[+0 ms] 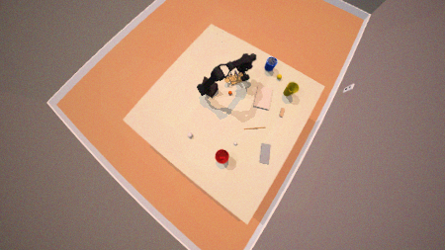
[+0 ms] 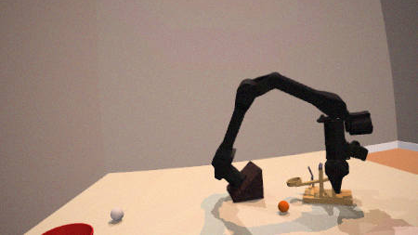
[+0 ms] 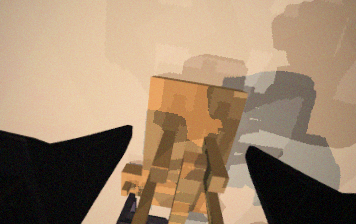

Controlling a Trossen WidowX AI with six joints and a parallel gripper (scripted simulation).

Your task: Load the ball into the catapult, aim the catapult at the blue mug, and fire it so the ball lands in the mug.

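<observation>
The orange ball lies 180 mm to the right of my gripper tip, 20 mm below it and 10 mm behind it. Round my gripper tip: wooden catapult: 60 mm behind, 50 mm to the right, 10 mm above; blue mug: 220 mm to the left, 190 mm ahead, 10 mm below; pale flat plate: 260 mm ahead, 80 mm to the right, 30 mm below.
</observation>
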